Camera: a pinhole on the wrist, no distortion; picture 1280 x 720 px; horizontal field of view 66.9 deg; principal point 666.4 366.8 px. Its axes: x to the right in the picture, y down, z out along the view. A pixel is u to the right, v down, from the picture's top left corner.
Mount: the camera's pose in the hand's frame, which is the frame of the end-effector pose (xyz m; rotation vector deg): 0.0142 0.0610 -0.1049 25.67 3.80 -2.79
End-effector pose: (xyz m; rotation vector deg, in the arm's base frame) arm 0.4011 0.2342 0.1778 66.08 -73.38 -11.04
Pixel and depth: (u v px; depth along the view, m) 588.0 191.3 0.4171
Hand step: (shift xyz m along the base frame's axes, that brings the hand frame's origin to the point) -0.1099 -0.2216 -0.1774
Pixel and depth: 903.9 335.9 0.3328
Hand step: -0.0659 -0.2248 -0.0268
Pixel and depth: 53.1 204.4 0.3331
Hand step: -0.1570 -0.0408 -0.2399
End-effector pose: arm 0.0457 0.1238 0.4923 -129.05 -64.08 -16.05
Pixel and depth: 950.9 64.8 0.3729
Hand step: -0.0911 0.2889 0.0100
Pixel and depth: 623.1 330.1 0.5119
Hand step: -0.1538 0.3031 -0.1951
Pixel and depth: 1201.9 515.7 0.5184
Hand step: 0.0997 0.4883 -0.1113
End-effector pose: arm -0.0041 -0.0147 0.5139 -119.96 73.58 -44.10
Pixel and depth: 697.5 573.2 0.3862
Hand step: 0.2375 0.0102 -0.1549
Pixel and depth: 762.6 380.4 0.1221
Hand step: 0.0104 -0.0326 -0.0038
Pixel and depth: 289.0 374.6 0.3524
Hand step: 0.1711 0.1632 -0.1097
